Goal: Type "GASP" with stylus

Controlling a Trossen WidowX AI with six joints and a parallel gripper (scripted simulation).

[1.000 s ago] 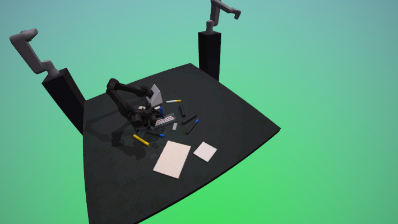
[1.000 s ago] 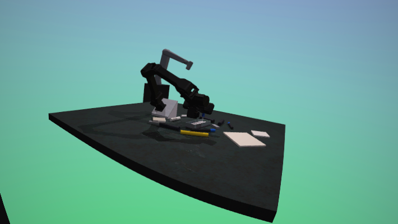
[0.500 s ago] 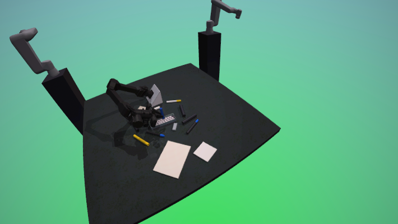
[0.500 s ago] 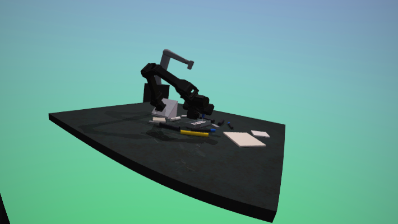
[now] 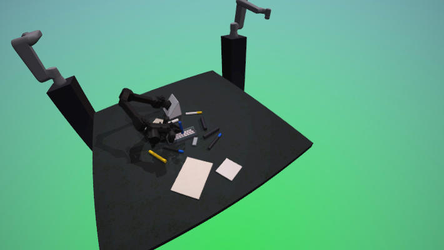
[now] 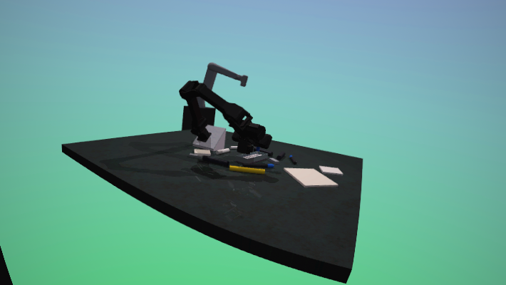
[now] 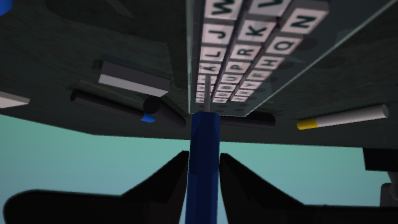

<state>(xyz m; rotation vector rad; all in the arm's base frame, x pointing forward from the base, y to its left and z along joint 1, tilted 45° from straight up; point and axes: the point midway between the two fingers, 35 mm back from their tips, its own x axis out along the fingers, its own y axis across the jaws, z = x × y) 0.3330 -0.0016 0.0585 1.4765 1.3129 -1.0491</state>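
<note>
My gripper tip is 70 mm short of the grey block, 70 mm above it and 50 mm to the right of it. Round my gripper tip: blue stylus 10 mm below; then yellow marker 200 mm to the right, 70 mm below, 60 mm ahead; then white yellow-tipped pen 180 mm behind, 170 mm to the left, 70 mm below.
</note>
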